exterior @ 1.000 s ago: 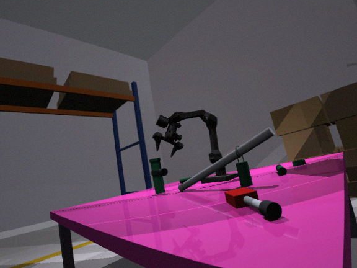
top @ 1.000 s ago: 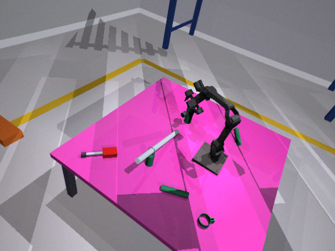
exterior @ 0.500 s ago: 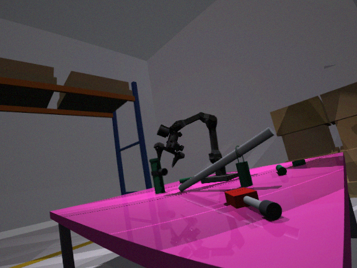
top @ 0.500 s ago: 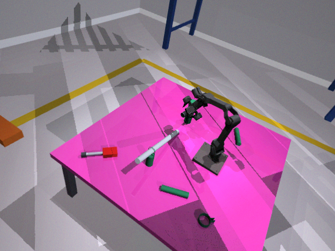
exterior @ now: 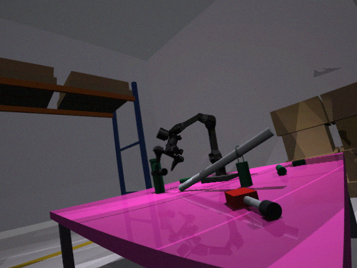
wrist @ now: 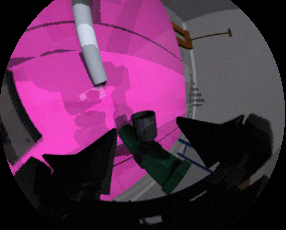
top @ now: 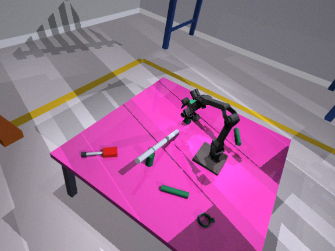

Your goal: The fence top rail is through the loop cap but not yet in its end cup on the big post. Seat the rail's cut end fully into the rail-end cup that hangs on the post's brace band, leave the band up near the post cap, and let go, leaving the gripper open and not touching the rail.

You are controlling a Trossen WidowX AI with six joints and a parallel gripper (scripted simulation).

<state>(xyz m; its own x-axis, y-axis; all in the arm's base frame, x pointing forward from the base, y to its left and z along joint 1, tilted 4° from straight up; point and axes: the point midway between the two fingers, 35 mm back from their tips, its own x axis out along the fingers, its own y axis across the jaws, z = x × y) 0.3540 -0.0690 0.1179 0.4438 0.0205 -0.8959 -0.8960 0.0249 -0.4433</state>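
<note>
The rail-end cup lies 10 mm ahead of my gripper tip, 20 mm to the right of it and 20 mm below it. Round my gripper tip: red-headed hammer (160 mm ahead, 660 mm to the left, 120 mm below); then small green post (110 mm behind, 450 mm to the left, 30 mm below).
</note>
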